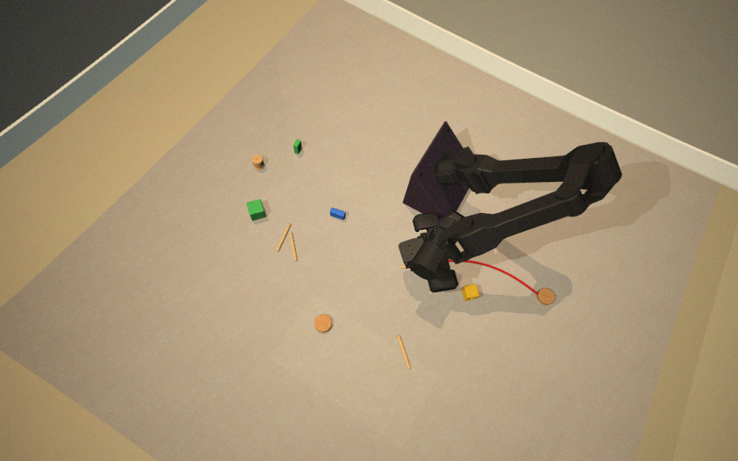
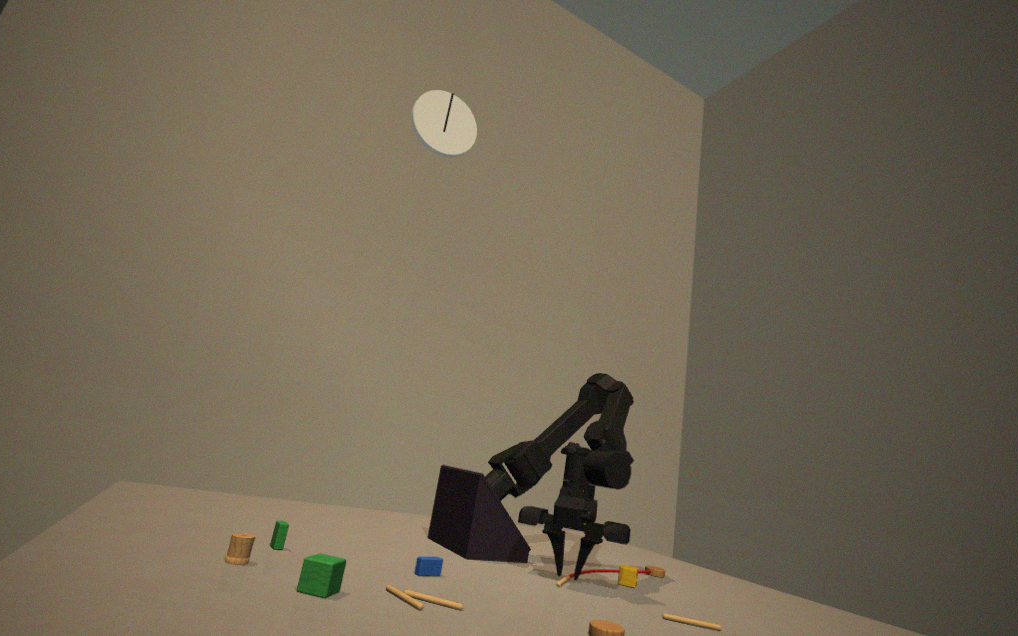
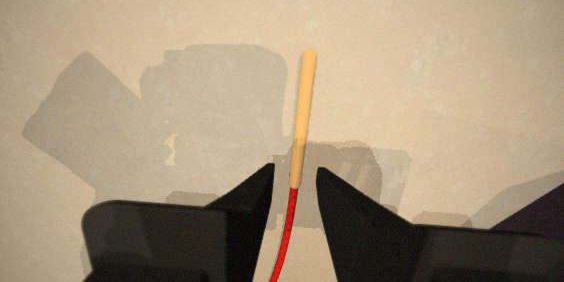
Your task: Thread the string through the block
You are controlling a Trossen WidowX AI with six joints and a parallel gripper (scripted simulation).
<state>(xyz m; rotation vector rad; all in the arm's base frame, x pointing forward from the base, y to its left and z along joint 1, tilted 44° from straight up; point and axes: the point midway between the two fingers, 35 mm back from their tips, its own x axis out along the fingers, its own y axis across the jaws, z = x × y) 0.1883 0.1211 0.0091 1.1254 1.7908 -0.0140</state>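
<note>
The yellow wooden block is 12 cm to the left of my gripper tip and 1 cm above it. Round my gripper tip: green cube 15 cm ahead, 42 cm to the right, 1 cm above; then blue block 3 cm ahead, 26 cm to the right, 1 cm above; then thin stick 1 cm ahead, 1 cm to the right.
</note>
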